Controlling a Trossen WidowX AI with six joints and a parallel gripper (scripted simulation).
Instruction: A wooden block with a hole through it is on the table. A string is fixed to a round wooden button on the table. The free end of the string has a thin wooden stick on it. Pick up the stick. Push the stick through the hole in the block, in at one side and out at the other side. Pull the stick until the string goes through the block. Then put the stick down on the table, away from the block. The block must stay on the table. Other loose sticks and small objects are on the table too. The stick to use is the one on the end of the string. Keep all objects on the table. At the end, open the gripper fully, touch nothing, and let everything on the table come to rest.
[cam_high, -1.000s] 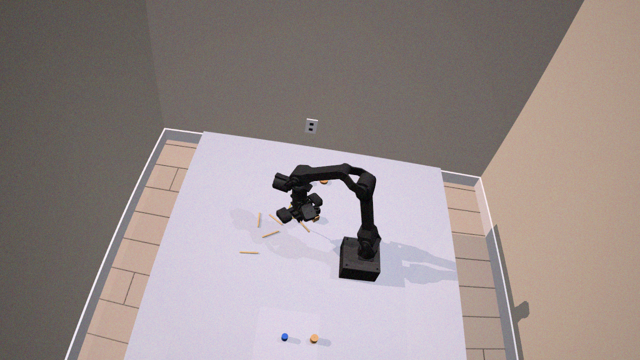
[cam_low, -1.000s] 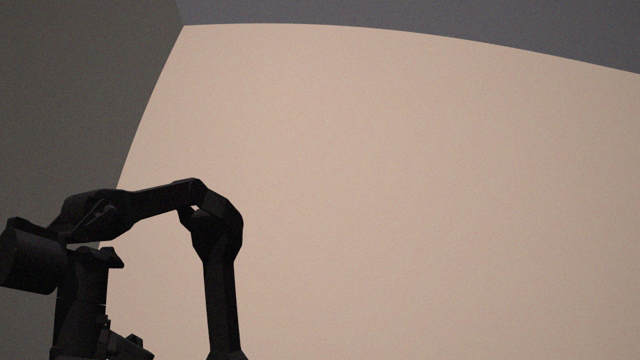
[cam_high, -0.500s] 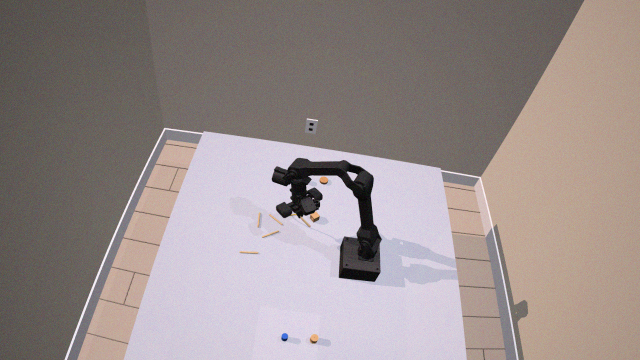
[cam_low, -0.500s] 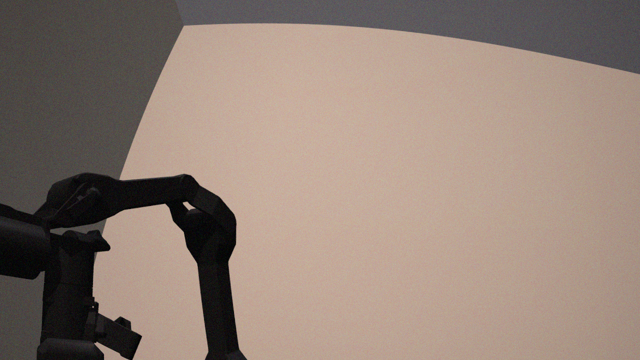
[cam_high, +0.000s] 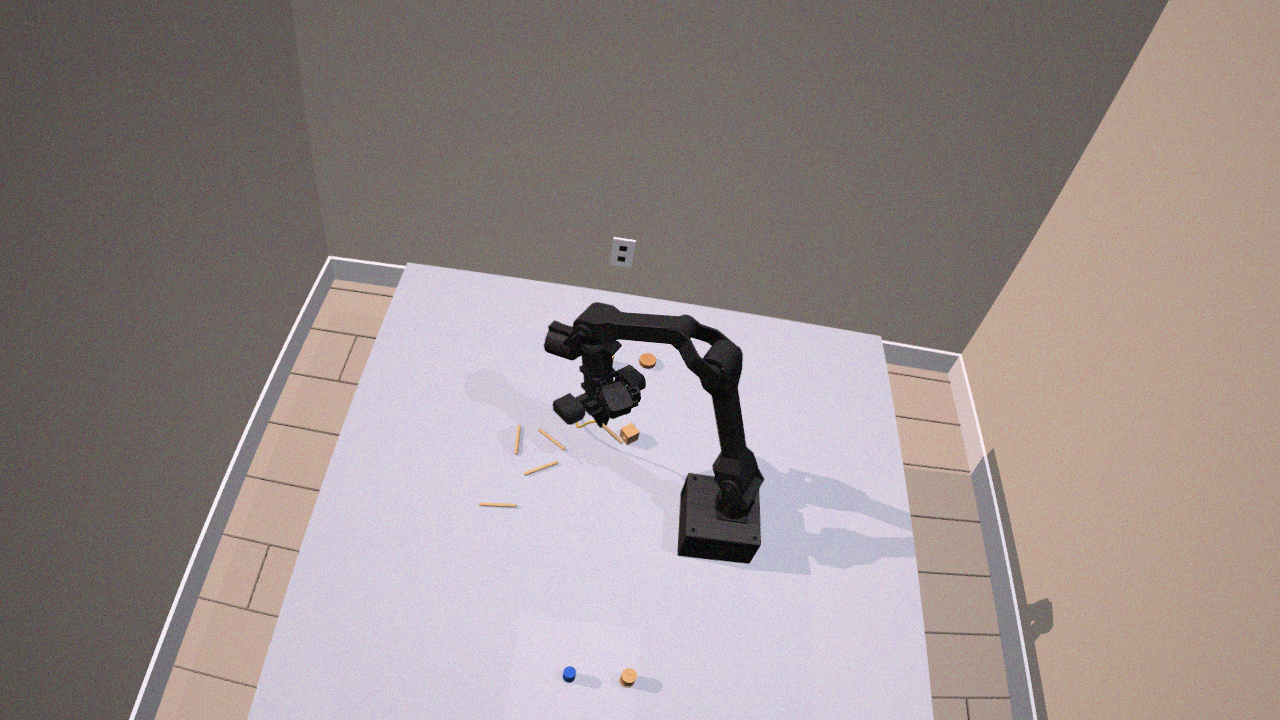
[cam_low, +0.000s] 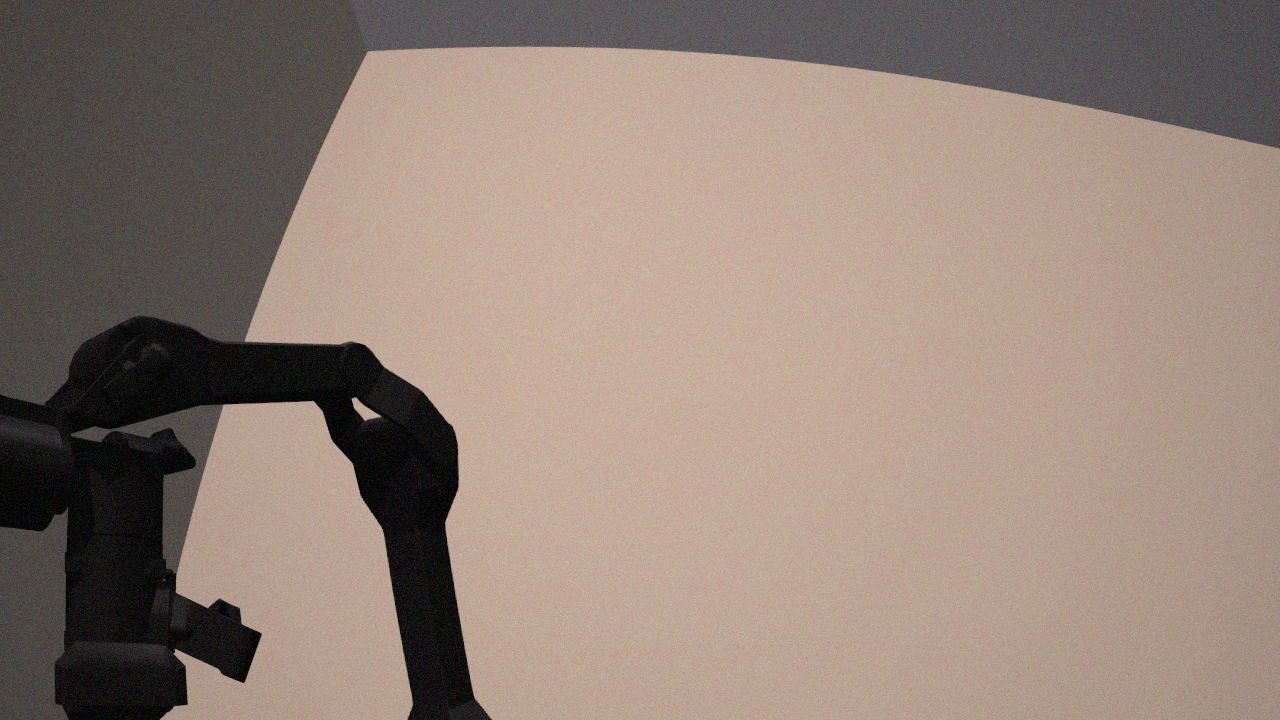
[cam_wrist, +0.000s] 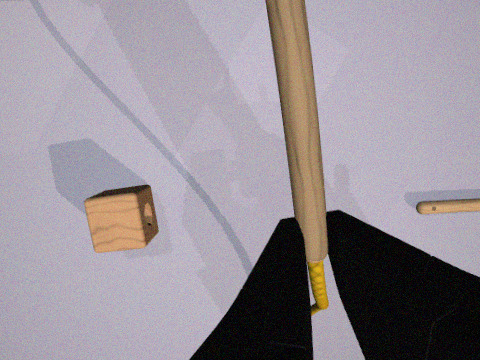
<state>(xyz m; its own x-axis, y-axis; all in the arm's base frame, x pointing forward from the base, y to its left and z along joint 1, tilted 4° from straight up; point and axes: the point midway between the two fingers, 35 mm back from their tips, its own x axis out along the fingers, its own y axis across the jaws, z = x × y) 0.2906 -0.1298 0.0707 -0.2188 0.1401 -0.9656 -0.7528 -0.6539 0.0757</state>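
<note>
The wooden block is 11 cm below my gripper tip, 7 cm to the right of it and 6 cm behind it. Also, from my gripper tip: thin wooden stick: 1 cm to the left, 1 cm behind, 1 cm above; then blue peg: 50 cm to the left, 11 cm below; then round wooden button: 19 cm to the right, 12 cm below, 3 cm ahead.
</note>
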